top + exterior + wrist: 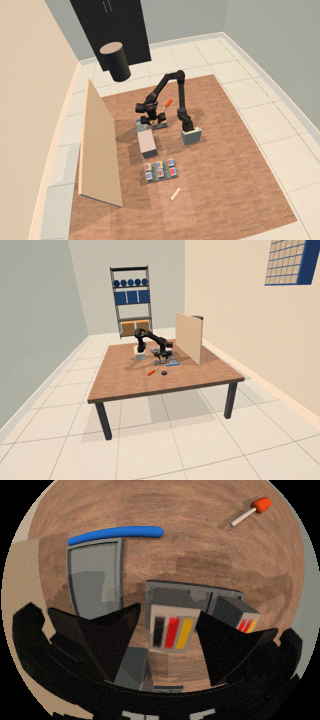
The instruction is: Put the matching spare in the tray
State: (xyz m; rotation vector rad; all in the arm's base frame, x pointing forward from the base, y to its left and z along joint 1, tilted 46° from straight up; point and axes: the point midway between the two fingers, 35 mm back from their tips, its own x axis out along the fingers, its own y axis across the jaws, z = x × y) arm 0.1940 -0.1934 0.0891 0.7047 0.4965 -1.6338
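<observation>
The small holder lies 40 mm behind my gripper tip, 10 mm to the left of it and 10 mm below it. Also, from my gripper tip: grey tray 100 mm ahead, 30 mm to the right, 10 mm below; black puck 70 mm behind, 230 mm to the right, 10 mm below; mounted unit 90 mm ahead, 170 mm to the left, 30 mm above.
</observation>
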